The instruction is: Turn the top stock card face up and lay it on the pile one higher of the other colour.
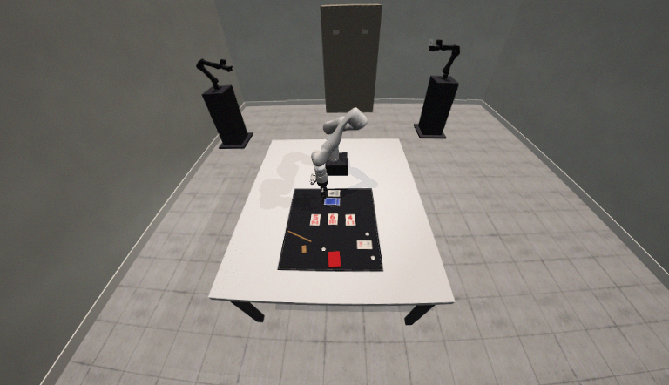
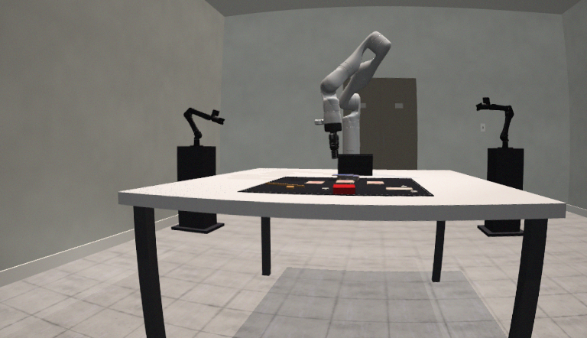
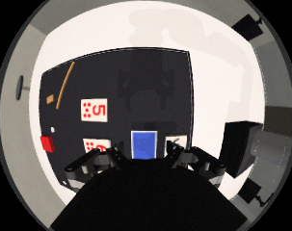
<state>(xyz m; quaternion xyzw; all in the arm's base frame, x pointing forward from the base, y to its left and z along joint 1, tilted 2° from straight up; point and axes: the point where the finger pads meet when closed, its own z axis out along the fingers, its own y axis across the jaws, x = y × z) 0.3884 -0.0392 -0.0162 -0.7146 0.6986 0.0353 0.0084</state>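
The blue-backed card is 3 cm to the left of my hand and 8 cm below it. From my hand the other things lie so: wooden stick 28 cm ahead, 15 cm to the right, 10 cm below; then black mat 17 cm ahead, 5 cm to the left, 11 cm below; then black 6 card 9 cm behind, 6 cm to the left, 9 cm below.
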